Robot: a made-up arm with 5 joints.
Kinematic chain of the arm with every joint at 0, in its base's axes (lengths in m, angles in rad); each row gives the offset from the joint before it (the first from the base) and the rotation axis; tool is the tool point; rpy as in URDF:
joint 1: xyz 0.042 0 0.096 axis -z
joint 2: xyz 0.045 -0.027 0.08 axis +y
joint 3: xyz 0.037 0 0.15 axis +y
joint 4: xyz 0.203 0 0.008 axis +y
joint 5: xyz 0.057 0.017 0 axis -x
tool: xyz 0 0 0 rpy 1.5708 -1.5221 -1.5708
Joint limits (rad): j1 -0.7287..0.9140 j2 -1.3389..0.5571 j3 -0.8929..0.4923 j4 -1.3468..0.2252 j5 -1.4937..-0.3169
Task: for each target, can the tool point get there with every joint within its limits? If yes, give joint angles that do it. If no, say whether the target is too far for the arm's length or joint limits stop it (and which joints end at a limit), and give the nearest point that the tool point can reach.
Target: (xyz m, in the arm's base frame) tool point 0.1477 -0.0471 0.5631
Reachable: yes | joints 0.3323 -0.3312 -0.6971 -0.7886 -0.5932
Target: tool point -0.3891 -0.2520 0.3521
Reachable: no: too far | nearest point -0.1995 -0.1411 0.3917 | short by 0.223 m
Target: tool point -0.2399 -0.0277 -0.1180
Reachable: no: joint limits stop it (at a limit: joint 2, joint 3, joint 4) | nearest point -0.2319 -0.0269 0.3777 | short by 0.496 m
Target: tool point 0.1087 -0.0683 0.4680
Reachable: yes | joints 0.6926 -1.1339 0.3731 -0.2822 -0.4545
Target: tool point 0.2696 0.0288 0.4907
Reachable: yes | joints -0.1694 -0.3304 -0.2081 -0.5257 -1.3562
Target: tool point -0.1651 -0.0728 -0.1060
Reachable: no: joint limits stop it (at a limit: joint 1, joint 2, joint 3, joint 4) | nearest point 0.2053 -0.2282 0.0572 | short by 0.434 m
